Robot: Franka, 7 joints.
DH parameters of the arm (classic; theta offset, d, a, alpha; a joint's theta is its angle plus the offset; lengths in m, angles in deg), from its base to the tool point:
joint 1: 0 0.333 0 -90
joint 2: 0 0 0 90
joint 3: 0 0.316 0.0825 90
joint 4: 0 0 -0.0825 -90
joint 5: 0 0.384 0 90
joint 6: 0 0 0.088 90
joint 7: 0 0.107 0 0
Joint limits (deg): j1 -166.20..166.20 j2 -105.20..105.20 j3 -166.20..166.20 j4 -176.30..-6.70 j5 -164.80..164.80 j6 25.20..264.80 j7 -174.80..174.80
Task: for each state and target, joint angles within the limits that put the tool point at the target. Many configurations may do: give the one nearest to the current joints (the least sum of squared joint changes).
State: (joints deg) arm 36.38 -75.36 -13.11 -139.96 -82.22 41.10 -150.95
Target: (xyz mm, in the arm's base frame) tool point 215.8 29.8 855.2
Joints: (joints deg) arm 46.61 -46.42 -0.10 -113.93 -95.39 61.26 -150.95
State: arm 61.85 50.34 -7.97 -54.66 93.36 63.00 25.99
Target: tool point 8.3 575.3 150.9
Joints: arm 74.73 57.25 1.04 -89.92 77.91 46.72 25.99
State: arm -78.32 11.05 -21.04 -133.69 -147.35 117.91 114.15
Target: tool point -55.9 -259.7 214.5
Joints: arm -83.27 -20.23 -21.17 -176.30 -145.66 133.38 114.15
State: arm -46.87 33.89 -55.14 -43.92 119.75 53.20 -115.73
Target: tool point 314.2 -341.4 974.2
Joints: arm -37.79 21.26 -52.07 -32.79 126.44 69.52 -115.73
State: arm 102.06 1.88 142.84 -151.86 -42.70 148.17 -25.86
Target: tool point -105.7 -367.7 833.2
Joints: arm 104.04 37.32 158.67 -115.39 -41.72 157.93 -25.86
